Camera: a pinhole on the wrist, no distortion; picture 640 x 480 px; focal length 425.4 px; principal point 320.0 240.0 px. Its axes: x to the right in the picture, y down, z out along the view. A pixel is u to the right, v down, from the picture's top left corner.
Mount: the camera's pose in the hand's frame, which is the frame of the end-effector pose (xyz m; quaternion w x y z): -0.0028 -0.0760 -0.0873 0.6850 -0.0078 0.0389 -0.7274
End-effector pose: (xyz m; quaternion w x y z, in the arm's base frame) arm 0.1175 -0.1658 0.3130 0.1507 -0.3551 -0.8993 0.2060
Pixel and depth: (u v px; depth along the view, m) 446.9 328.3 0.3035
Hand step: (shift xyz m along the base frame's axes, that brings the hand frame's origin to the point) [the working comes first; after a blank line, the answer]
In the camera's frame: 0.0905 0.0630 0.3035

-0.2445 -0.1246 -0.0832
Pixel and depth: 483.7 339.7 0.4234
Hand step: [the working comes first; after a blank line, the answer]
In the camera's frame: 0.1629 0.0992 0.4234

-0.3658 -0.1800 -0.1393
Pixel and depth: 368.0 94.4 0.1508
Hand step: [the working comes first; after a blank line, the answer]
In the camera's frame: 0.0170 -0.0516 0.1508

-0.0514 -0.1134 -0.0166
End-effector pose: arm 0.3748 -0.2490 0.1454 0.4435 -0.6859 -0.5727 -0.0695
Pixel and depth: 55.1 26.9 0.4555
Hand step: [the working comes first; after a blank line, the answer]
In the camera's frame: -0.2836 -0.2282 0.4555

-0.0550 0.1483 -0.4511
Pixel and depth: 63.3 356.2 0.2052
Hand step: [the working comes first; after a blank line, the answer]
In the camera's frame: -0.1238 0.0561 0.2052

0.0052 0.1369 -0.0447
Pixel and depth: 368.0 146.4 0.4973
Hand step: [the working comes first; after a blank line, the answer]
In the camera's frame: 0.0561 -0.1094 0.4973

-0.3241 0.2170 -0.2185
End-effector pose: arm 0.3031 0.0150 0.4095 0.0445 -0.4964 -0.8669 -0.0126
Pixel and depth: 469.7 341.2 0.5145
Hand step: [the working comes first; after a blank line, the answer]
In the camera's frame: 0.1811 0.1224 0.5145

-0.3452 0.0028 -0.3889
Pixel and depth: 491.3 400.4 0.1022
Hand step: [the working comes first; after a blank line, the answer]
In the camera's frame: 0.0412 0.0385 0.1022

-0.1275 -0.0281 -0.0039
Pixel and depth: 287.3 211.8 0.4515
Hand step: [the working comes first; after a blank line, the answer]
In the camera's frame: -0.0347 -0.0299 0.4515

-0.0750 -0.0075 -0.3634
